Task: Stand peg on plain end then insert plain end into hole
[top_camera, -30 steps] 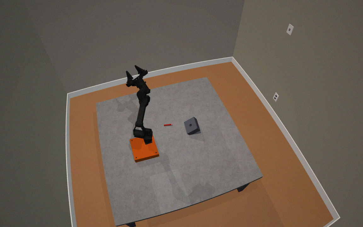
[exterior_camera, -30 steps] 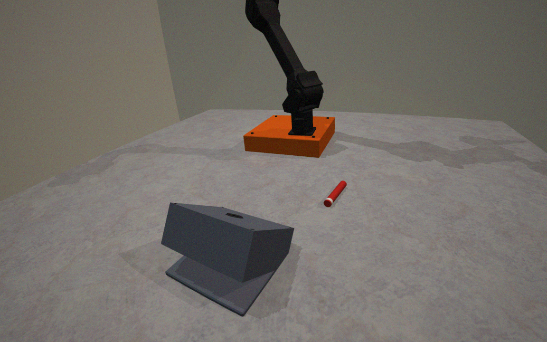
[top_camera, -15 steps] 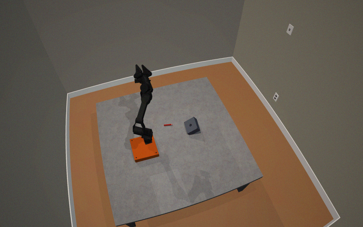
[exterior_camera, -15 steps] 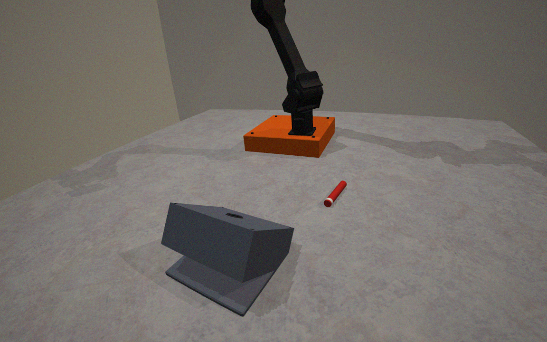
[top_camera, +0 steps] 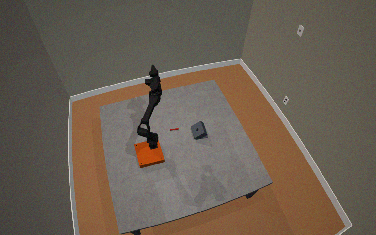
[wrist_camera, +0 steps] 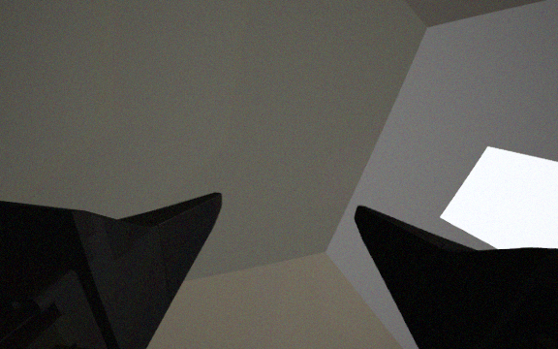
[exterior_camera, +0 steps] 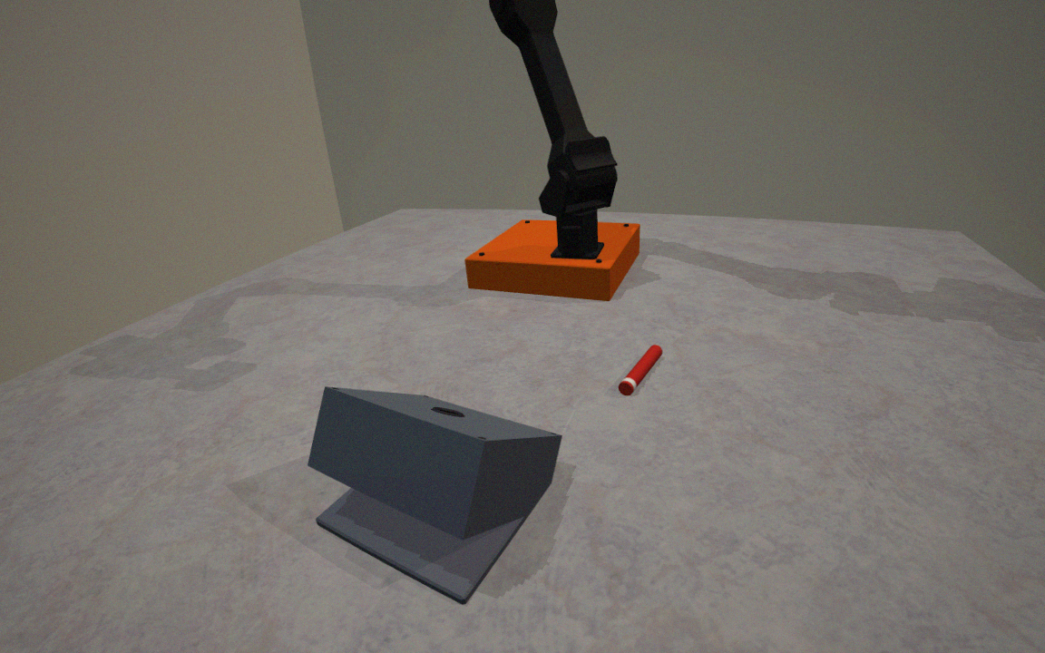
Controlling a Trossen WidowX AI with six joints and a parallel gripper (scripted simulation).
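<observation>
Now: gripper tip 60 cm above the red peg, 19 cm to the left of it and 10 cm short of it. Round my gripper tip: sloped grey panel (57 cm below, 30 cm to the right, 28 cm ahead).
</observation>
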